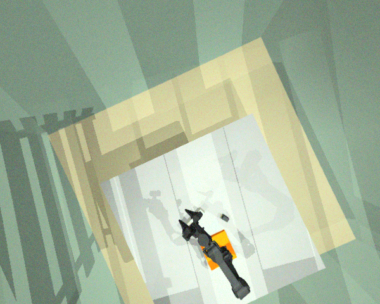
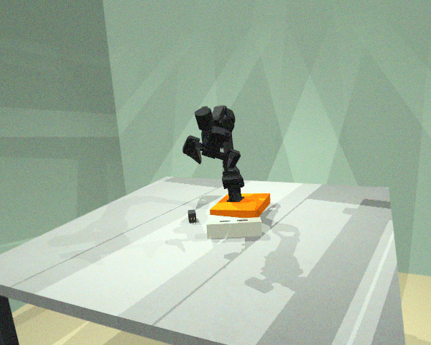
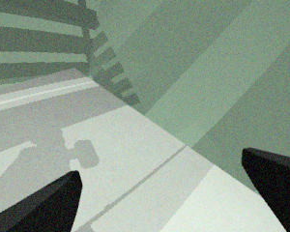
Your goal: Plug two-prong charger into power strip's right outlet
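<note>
Now: the black two-prong charger 280 mm below my gripper tip, 250 mm to the right of it and 210 mm behind it.
</note>
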